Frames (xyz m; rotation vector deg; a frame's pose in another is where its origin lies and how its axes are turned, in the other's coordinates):
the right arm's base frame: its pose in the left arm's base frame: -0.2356 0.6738 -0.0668 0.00 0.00 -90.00
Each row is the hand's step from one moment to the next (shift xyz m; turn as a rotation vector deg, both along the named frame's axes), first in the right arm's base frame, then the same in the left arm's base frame.
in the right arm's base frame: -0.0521 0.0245 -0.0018 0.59 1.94 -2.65
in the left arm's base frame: 0.0245 0.0521 -0.0018 1.94 -0.59 -2.65
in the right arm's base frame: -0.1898 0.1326 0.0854 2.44 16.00 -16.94
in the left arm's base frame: 0.1326 0.1898 0.0854 16.00 -2.44 -16.94
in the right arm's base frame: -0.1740 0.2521 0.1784 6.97 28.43 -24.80
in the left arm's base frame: 0.2521 0.1740 0.1784 28.43 -6.97 -24.80
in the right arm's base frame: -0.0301 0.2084 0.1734 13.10 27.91 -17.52
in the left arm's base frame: 0.2084 0.0301 0.1734 27.91 -13.10 -17.52
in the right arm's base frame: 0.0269 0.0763 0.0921 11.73 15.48 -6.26
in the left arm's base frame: 0.0763 -0.0269 0.0921 15.48 -11.73 -6.26
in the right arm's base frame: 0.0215 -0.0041 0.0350 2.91 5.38 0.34
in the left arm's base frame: -0.0041 -0.0215 0.0350 5.38 -2.91 0.34
